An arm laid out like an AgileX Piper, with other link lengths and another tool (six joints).
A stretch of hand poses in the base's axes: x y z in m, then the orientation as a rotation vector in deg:
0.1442, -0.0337, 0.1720, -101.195, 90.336, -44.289
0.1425, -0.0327, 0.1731, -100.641, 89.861, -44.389
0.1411, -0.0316, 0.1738, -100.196, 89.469, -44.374
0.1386, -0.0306, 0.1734, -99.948, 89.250, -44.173
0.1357, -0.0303, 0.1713, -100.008, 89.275, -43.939
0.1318, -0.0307, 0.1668, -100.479, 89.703, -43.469
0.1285, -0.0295, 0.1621, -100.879, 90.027, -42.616
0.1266, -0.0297, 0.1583, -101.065, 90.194, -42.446
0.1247, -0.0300, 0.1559, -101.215, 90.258, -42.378
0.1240, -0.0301, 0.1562, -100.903, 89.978, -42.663
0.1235, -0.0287, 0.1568, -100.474, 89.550, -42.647
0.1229, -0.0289, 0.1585, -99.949, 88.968, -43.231
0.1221, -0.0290, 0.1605, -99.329, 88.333, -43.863
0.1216, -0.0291, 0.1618, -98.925, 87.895, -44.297
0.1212, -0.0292, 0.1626, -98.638, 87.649, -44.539
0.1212, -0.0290, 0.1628, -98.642, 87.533, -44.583
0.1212, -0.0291, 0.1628, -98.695, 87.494, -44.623
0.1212, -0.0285, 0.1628, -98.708, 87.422, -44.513
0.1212, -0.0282, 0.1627, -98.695, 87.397, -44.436
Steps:
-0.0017, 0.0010, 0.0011, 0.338, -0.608, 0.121
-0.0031, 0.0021, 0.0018, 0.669, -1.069, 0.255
-0.0056, 0.0031, 0.0014, 0.975, -1.255, 0.391
-0.0085, 0.0034, -0.0007, 1.081, -1.122, 0.467
-0.0124, 0.0030, -0.0052, 1.031, -0.450, 0.470
-0.0157, 0.0042, -0.0099, 1.273, 0.266, 0.641
-0.0176, 0.0040, -0.0137, 1.242, 0.525, 0.638
-0.0195, 0.0037, -0.0161, 1.183, 0.670, 0.660
-0.0202, 0.0036, -0.0158, 1.235, 0.236, 0.666
-0.0207, 0.0050, -0.0152, 1.564, -0.234, 0.830
-0.0213, 0.0048, -0.0135, 1.596, -1.064, 0.878
-0.0221, 0.0047, -0.0115, 1.658, -1.994, 0.916
-0.0226, 0.0046, -0.0102, 1.685, -2.622, 0.949
-0.0230, 0.0045, -0.0094, 1.738, -3.008, 0.950
-0.0230, 0.0047, -0.0092, 1.720, -3.086, 1.014
-0.0230, 0.0046, -0.0092, 1.666, -3.092, 1.043
-0.0230, 0.0052, -0.0092, 1.735, -3.084, 1.130
-0.0230, 0.0055, -0.0093, 1.794, -3.076, 1.168

